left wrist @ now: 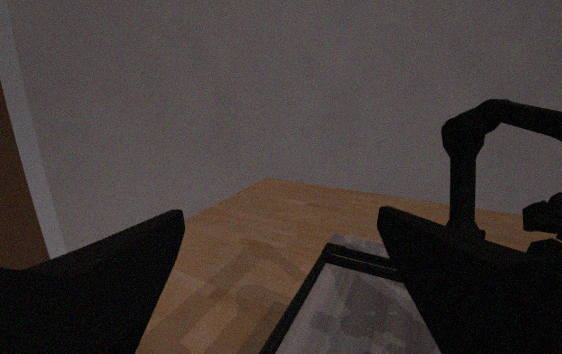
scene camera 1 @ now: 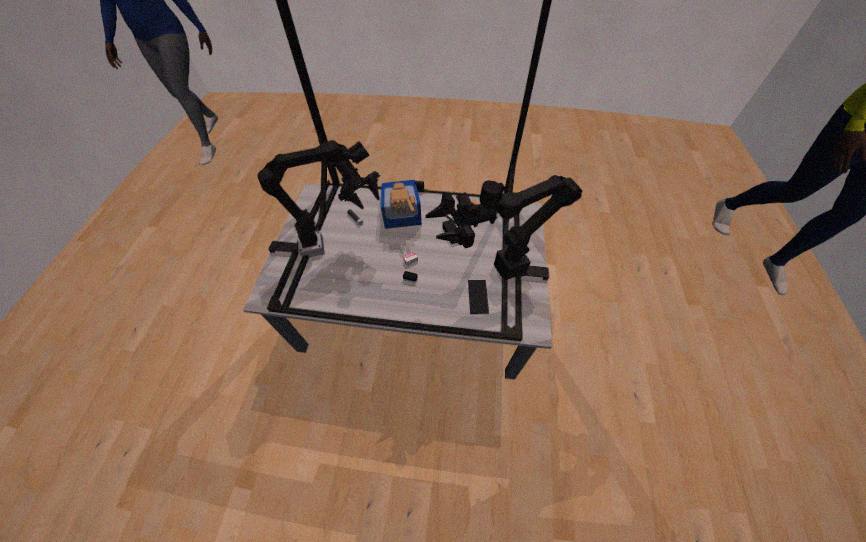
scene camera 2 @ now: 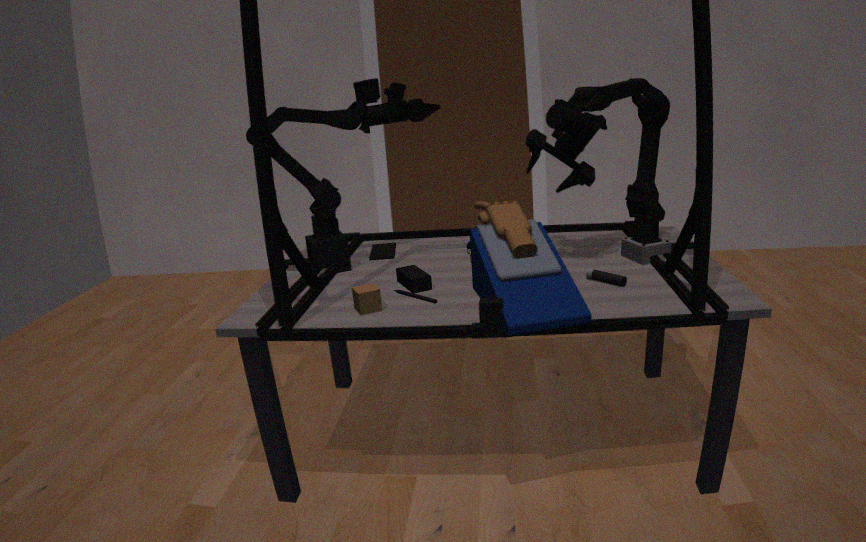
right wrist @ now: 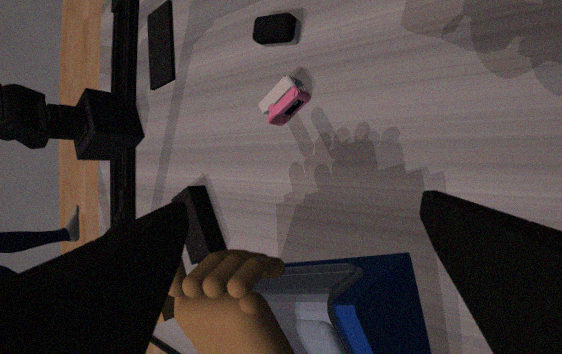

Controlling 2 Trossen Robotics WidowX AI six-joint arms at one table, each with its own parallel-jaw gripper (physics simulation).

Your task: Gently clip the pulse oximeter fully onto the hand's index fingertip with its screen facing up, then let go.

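Frame: origin at the left arm's base, x up, y back, z right, level; metres.
Where they show: left gripper, fingertip midpoint: (left wrist: 282, 218) (scene camera 1: 430, 226) (scene camera 2: 433, 106); right gripper, fingertip midpoint: (scene camera 1: 371, 204) (scene camera 2: 541, 182) (right wrist: 304, 208); left arm's base, link origin: (scene camera 1: 513, 256) (scene camera 2: 325, 236) (right wrist: 80, 124); right arm's base, link origin: (scene camera 1: 309, 241) (scene camera 2: 646, 240).
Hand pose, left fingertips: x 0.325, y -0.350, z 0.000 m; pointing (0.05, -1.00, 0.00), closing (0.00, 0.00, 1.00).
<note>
Each offset is from my left fingertips to the centre of the thing.
The pink and white pulse oximeter @(dz +0.199, dx -0.403, dy -0.021 m) (scene camera 1: 410, 258) (right wrist: 287, 105) lies on the table, apart from the hand; a dark screen shows on its pink part in the right wrist view. The tan hand (scene camera 1: 400, 194) (scene camera 2: 510, 223) (right wrist: 225, 315) rests on a grey pad on the blue wedge (scene camera 1: 401, 221) (scene camera 2: 542, 306) (right wrist: 385, 285). My right gripper (scene camera 1: 369, 200) (scene camera 2: 542, 180) (right wrist: 304, 208) is open and empty, above the table near the hand. My left gripper (scene camera 1: 434, 226) (scene camera 2: 439, 107) (left wrist: 282, 218) is open and empty, raised and roughly level, away from the oximeter.
A small black box @(dz +0.113, dx -0.403, dy -0.053 m) (scene camera 1: 410, 276) (right wrist: 275, 28) lies near the oximeter. A dark flat slab @(dz -0.068, dx -0.415, dy +0.169 m) (scene camera 1: 477, 296) (scene camera 2: 383, 250) (right wrist: 161, 47), a black block @(dz +0.272, dx -0.402, dy +0.202 m) (scene camera 2: 413, 278) (right wrist: 205, 225), a tan cube @(dz +0.366, dx -0.394, dy +0.349 m) (scene camera 2: 367, 299), a pen @(dz +0.351, dx -0.415, dy +0.234 m) (scene camera 2: 415, 296) and a dark cylinder @(dz +0.529, dx -0.406, dy -0.184 m) (scene camera 1: 355, 217) (scene camera 2: 607, 278) are on the table.
</note>
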